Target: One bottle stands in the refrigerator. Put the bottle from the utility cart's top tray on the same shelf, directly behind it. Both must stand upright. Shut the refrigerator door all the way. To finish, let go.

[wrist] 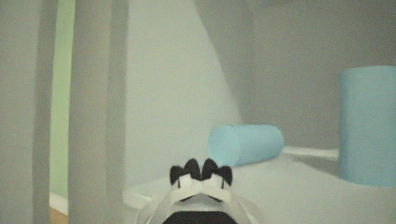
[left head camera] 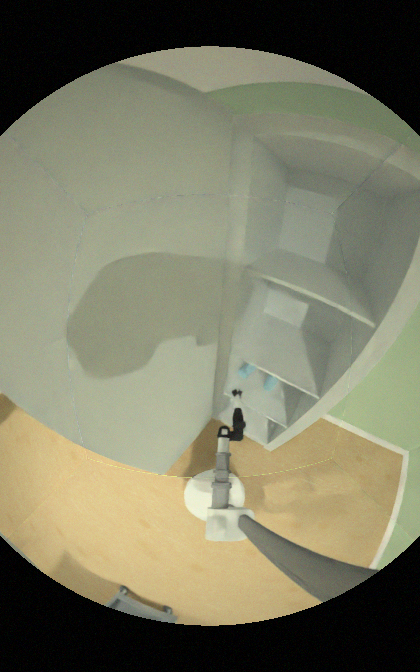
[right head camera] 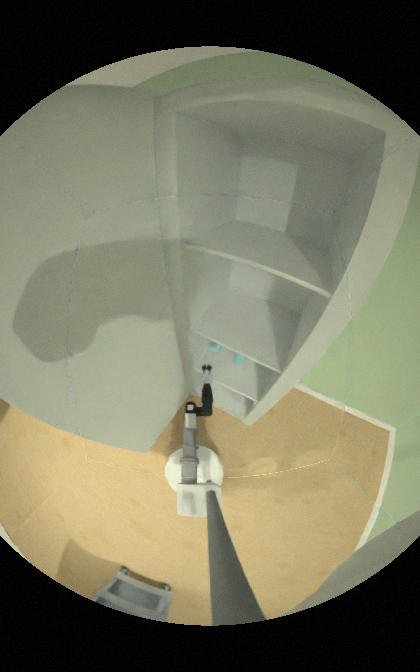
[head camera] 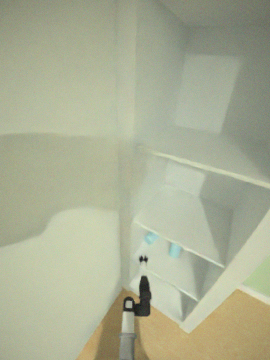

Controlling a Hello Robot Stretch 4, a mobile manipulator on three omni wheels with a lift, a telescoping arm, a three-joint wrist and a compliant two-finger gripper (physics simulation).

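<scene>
Two light-blue bottles are on a low shelf of the refrigerator. One bottle stands upright, at the right in the wrist view. The other bottle lies on its side near the left inner wall, one round end towards the camera. My gripper is shut with nothing between its fingertips. It is at the front of that shelf, in front of the lying bottle and apart from it. The refrigerator door stands wide open at the left.
More shelves are above the bottles. The refrigerator's right side frame borders the opening. The grey utility cart is on the floor behind my base, at the bottom of the side head views.
</scene>
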